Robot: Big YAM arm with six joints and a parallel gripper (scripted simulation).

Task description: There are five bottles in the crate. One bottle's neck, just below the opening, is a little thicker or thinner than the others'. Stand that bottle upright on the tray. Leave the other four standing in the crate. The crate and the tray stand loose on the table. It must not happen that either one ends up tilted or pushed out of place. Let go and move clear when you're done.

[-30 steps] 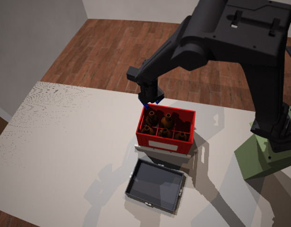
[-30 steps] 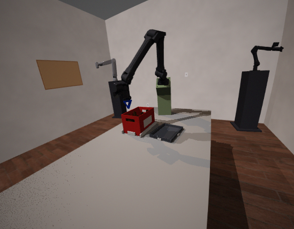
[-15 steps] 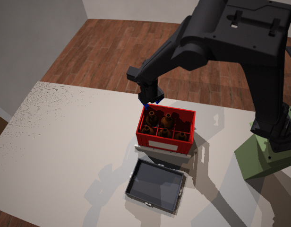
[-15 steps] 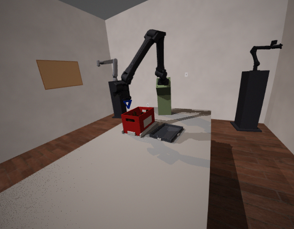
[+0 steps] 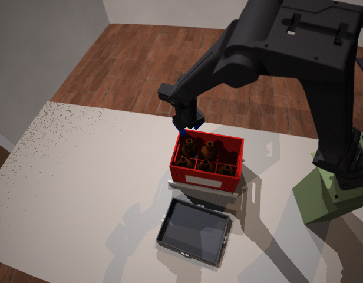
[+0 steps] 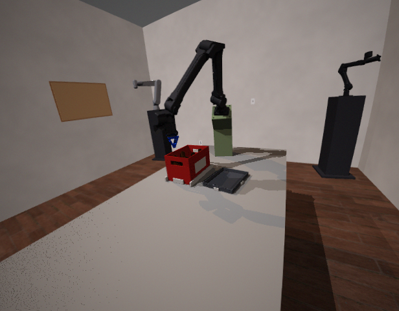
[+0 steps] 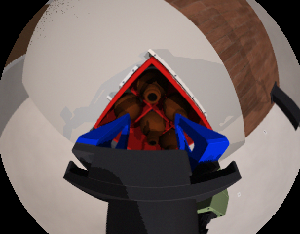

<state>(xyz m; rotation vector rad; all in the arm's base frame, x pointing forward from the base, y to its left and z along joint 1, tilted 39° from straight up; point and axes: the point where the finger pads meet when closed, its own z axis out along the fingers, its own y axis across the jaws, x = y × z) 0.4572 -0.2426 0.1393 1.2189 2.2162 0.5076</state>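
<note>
The brown bottle is 2 cm ahead of my hand, 9 cm to the left of it and 15 cm below it. The rest, counted from my hand: dark grey tray: 2 cm behind, 33 cm to the left, 22 cm below; then crate: 8 cm behind, 6 cm to the left, 15 cm below.
</note>
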